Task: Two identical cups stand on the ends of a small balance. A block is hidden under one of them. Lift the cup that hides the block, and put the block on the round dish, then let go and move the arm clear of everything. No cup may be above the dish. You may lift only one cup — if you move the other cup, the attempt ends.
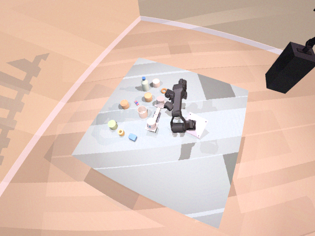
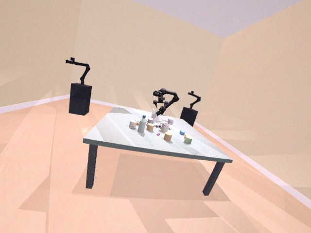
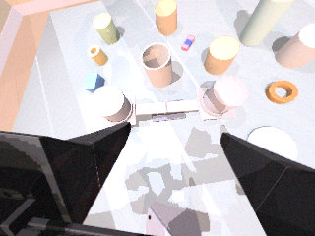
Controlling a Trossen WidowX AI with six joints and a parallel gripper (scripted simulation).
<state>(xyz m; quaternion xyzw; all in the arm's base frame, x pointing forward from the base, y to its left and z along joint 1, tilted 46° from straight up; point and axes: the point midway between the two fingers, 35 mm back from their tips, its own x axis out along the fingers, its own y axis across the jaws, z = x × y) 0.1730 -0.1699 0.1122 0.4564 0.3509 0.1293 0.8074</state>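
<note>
The pale green block is 90 mm ahead of my gripper tip, 110 mm to the right of it and 180 mm below it. Also, from my gripper tip: grey cup 80 mm ahead, 160 mm to the left, 110 mm below; pale round dish 30 mm behind, 220 mm to the right, 220 mm below; balance 90 mm ahead, 30 mm to the left, 180 mm below.
</note>
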